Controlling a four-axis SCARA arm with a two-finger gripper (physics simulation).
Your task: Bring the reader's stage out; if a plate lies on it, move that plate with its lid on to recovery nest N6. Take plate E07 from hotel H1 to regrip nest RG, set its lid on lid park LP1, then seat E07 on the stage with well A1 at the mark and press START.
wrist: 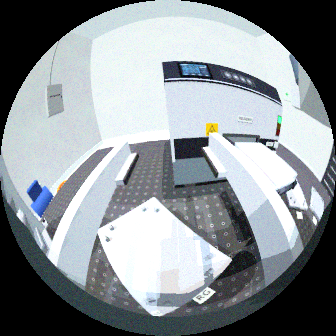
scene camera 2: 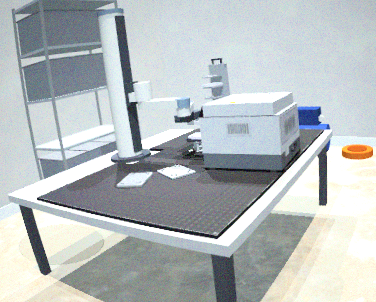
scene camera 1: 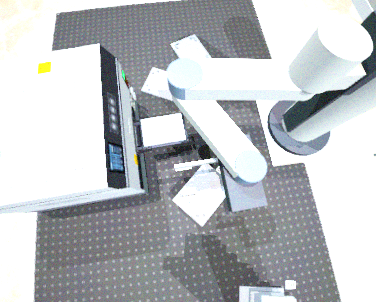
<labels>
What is my gripper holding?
Nothing.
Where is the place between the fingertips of my gripper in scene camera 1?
177,183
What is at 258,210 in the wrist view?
My gripper.
</labels>
